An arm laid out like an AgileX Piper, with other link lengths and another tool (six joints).
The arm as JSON. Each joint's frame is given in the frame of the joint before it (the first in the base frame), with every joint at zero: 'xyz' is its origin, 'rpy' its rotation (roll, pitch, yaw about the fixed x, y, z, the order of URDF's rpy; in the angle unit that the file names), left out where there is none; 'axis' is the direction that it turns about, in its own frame. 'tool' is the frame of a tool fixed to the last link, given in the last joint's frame.
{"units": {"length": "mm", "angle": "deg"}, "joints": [
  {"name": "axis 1", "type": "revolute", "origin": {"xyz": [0.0, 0.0, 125.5]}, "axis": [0.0, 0.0, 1.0]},
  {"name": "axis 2", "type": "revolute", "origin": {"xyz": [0.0, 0.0, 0.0], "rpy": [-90.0, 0.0, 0.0]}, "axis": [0.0, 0.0, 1.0]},
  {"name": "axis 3", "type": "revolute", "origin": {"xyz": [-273.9, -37.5, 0.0]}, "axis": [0.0, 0.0, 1.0]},
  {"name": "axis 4", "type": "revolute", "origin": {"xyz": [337.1, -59.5, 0.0], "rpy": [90.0, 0.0, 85.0]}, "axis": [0.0, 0.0, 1.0]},
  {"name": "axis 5", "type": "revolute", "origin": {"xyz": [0.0, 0.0, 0.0], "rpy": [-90.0, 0.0, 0.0]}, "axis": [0.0, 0.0, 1.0]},
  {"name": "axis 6", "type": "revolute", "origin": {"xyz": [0.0, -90.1, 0.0], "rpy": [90.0, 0.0, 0.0]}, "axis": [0.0, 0.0, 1.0]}
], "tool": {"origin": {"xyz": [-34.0, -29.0, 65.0], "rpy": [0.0, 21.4, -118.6]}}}
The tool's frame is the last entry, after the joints.
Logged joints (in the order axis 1, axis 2, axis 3, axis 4, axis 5, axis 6), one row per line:
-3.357 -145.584 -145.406 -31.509 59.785 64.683
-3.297 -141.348 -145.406 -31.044 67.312 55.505
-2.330 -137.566 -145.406 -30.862 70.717 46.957
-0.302 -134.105 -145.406 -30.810 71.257 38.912
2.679 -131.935 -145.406 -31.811 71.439 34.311
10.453 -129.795 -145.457 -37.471 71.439 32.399
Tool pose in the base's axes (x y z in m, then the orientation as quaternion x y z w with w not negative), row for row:
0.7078 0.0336 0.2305 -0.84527 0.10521 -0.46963 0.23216
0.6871 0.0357 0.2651 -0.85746 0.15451 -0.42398 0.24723
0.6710 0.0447 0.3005 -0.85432 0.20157 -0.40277 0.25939
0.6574 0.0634 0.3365 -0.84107 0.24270 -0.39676 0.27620
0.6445 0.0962 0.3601 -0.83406 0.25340 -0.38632 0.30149
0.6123 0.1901 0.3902 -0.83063 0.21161 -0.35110 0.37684
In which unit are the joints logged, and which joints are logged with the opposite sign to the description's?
The joints are logged in degrees. Opposite sign: axis 2, axis 4, axis 6.
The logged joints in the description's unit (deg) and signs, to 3 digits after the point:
-3.357 145.584 -145.406 31.509 59.785 -64.683
-3.297 141.348 -145.406 31.044 67.312 -55.505
-2.330 137.566 -145.406 30.862 70.717 -46.957
-0.302 134.105 -145.406 30.810 71.257 -38.912
2.679 131.935 -145.406 31.811 71.439 -34.311
10.453 129.795 -145.457 37.471 71.439 -32.399

